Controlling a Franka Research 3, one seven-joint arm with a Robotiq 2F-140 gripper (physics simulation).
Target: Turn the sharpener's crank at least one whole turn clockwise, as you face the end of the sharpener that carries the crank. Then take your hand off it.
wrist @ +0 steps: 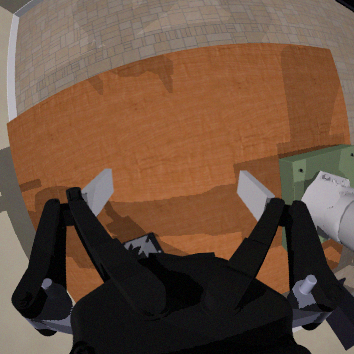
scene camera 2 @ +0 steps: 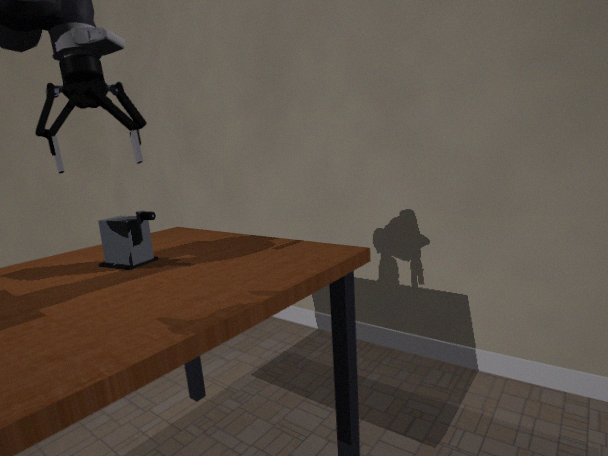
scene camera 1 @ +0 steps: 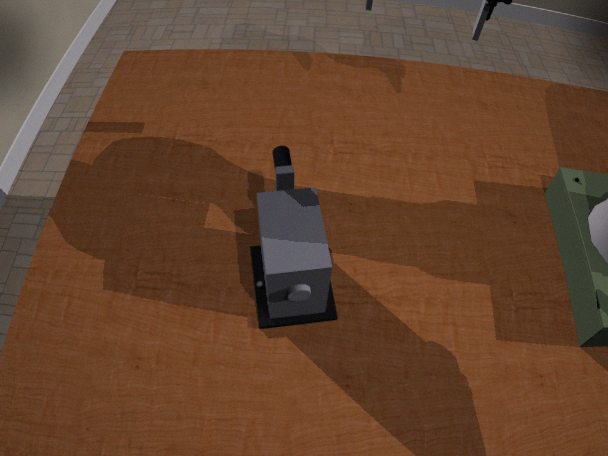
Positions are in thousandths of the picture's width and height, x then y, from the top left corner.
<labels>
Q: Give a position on a grey sharpener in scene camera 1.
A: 481,589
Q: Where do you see a grey sharpener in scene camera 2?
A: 201,545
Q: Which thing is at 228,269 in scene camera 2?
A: The gripper.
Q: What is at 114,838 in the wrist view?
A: The gripper.
</labels>
